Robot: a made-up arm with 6 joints.
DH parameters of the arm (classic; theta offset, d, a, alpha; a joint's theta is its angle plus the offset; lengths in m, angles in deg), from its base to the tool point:
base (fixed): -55.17 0 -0.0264 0
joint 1: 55.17 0.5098 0.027 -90
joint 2: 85.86 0 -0.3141 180
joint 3: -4.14 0.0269 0.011 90
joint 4: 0 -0.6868 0.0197 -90
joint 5: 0 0.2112 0.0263 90
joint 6: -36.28 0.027 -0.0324 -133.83
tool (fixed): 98.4 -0.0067 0 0
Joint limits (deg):
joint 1: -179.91..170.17
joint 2: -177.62..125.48
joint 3: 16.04..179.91
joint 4: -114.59..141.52
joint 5: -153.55..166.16
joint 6: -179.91..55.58
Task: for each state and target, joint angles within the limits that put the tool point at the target. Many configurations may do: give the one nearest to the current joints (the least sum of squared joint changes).
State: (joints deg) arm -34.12 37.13 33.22 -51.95 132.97 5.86
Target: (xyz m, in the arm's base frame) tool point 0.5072 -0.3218 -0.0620
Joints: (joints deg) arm -23.36 73.93 24.93 -57.82 134.45 4.62
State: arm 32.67 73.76 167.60 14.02 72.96 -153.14
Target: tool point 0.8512 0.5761 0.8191
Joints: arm 46.11 98.72 130.89 1.90 76.35 -152.39
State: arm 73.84 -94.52 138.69 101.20 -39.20 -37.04
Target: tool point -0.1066 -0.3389 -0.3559
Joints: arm 75.98 -122.30 116.45 98.20 -42.53 -33.01
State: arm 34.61 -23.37 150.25 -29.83 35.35 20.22
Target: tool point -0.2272 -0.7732 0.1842
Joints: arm 60.27 -68.33 161.76 -24.50 36.51 18.26
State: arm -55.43 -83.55 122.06 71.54 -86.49 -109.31
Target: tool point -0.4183 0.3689 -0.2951
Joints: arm -50.96 -122.10 103.68 68.42 -103.82 -95.94
